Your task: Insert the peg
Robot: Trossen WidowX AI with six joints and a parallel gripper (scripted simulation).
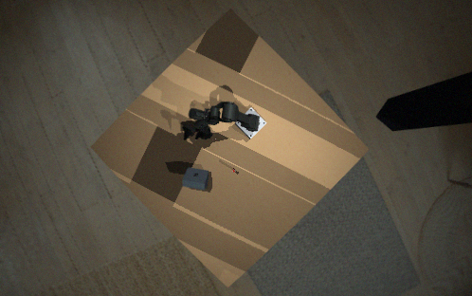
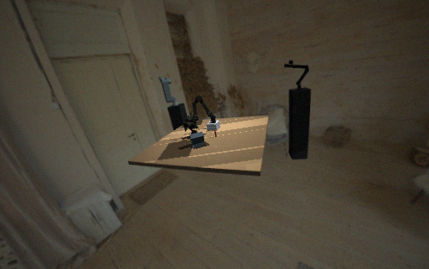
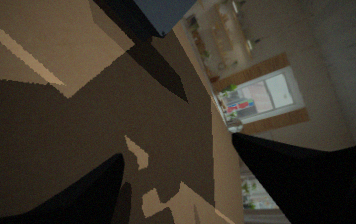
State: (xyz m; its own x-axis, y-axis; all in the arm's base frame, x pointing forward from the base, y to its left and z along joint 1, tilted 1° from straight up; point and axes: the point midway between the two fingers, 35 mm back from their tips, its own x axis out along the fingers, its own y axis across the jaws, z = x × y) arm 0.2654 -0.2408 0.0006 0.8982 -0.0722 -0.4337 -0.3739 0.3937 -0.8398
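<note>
Now: the red peg 1 cm behind my gripper tip, 32 cm to the left of it and 1 cm below it. From my gripper tip the other things lie so: sloped panel: 16 cm ahead, 17 cm to the left, 1 cm above.
</note>
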